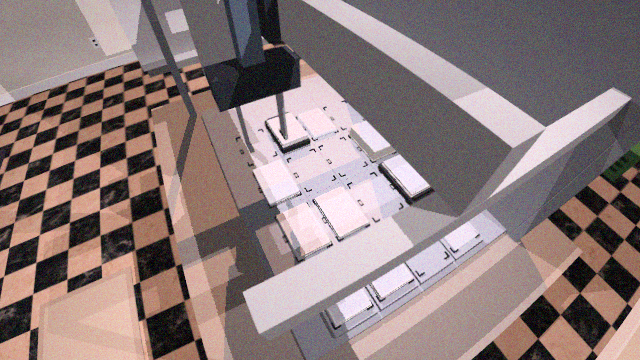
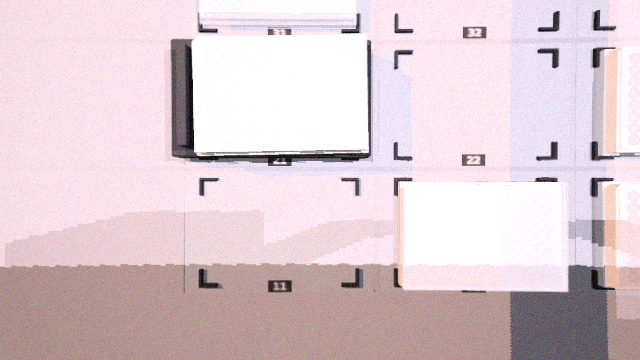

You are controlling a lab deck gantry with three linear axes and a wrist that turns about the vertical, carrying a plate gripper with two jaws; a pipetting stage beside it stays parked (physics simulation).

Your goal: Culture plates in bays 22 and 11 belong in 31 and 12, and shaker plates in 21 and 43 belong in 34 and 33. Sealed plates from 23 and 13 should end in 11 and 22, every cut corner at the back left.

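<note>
The gripper is open and empty; its jaws hang over bays 11 and 21, one in front of the shaker plate. A white plate sits on the black shaker in bay 21. Culture plates stand in bay 31 and bay 12. Sealed plates stand in bay 23 and bay 13. A plate sits on the dark shaker in bay 43. Bays 11 and 22 show bare corner marks. The cut corners are hard to make out.
A tall pale plate or stack stands in bay 42, beside the dark wall. Plates stand beyond the long pale beam. Bays 32, 33 and 34 hold no plate.
</note>
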